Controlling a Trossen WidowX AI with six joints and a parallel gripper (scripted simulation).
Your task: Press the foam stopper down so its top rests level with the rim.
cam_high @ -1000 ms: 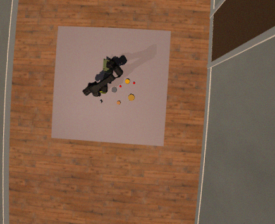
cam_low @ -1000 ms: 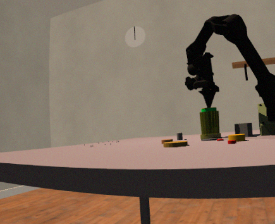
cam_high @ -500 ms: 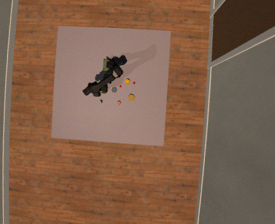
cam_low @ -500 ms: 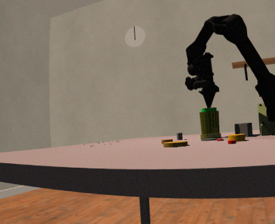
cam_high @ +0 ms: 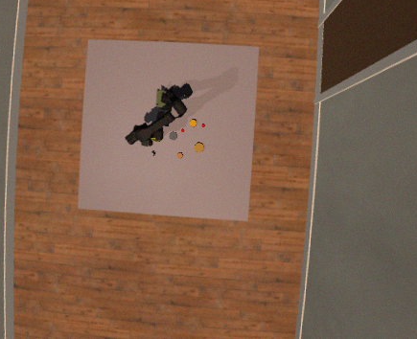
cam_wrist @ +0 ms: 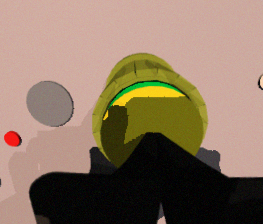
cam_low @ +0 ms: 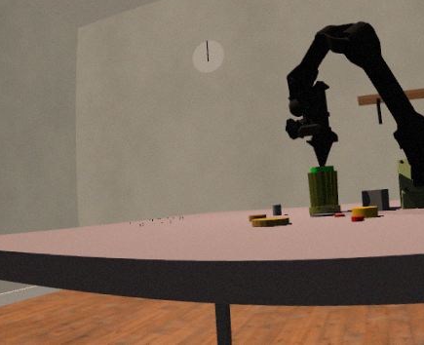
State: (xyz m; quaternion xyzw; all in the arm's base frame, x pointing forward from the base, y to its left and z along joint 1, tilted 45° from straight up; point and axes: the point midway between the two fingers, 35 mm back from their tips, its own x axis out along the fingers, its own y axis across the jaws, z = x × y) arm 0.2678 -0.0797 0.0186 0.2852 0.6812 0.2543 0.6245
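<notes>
Right now my hand is 50 mm above the foam stopper. The rest, counted from my hand: grey block 140 mm behind, 130 mm below, 60 mm to the left; grey disc 150 mm below, 120 mm to the left, 20 mm behind; small grey cylinder 140 mm below, 140 mm ahead, 10 mm to the right.
</notes>
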